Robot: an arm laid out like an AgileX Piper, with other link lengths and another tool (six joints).
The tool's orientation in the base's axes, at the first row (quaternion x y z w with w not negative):
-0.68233, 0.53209, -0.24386, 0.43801
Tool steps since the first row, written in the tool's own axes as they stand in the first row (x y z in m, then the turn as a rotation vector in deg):
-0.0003, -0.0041, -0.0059, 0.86, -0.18, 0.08
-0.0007, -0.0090, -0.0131, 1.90, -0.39, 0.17
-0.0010, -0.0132, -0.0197, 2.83, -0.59, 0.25
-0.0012, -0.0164, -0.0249, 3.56, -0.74, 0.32
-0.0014, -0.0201, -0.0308, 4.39, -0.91, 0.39
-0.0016, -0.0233, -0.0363, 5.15, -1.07, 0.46
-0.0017, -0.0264, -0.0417, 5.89, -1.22, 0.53
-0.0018, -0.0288, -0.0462, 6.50, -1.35, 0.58
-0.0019, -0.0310, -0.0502, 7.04, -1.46, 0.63
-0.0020, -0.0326, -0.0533, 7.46, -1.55, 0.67
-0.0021, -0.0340, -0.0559, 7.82, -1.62, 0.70
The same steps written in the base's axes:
-0.0027, -0.0015, 0.0065, 0.43, -0.77, 0.00
-0.0061, -0.0033, 0.0143, 0.93, -1.71, 0.00
-0.0093, -0.0051, 0.0212, 1.39, -2.55, 0.00
-0.0119, -0.0065, 0.0266, 1.76, -3.20, 0.00
-0.0147, -0.0081, 0.0327, 2.16, -3.95, 0.00
-0.0176, -0.0096, 0.0382, 2.54, -4.63, 0.00
-0.0203, -0.0112, 0.0436, 2.90, -5.29, 0.00
-0.0227, -0.0125, 0.0479, 3.20, -5.84, 0.00
-0.0248, -0.0136, 0.0518, 3.47, -6.33, 0.00
-0.0265, -0.0145, 0.0547, 3.68, -6.71, 0.00
-0.0279, -0.0152, 0.0572, 3.85, -7.03, 0.00

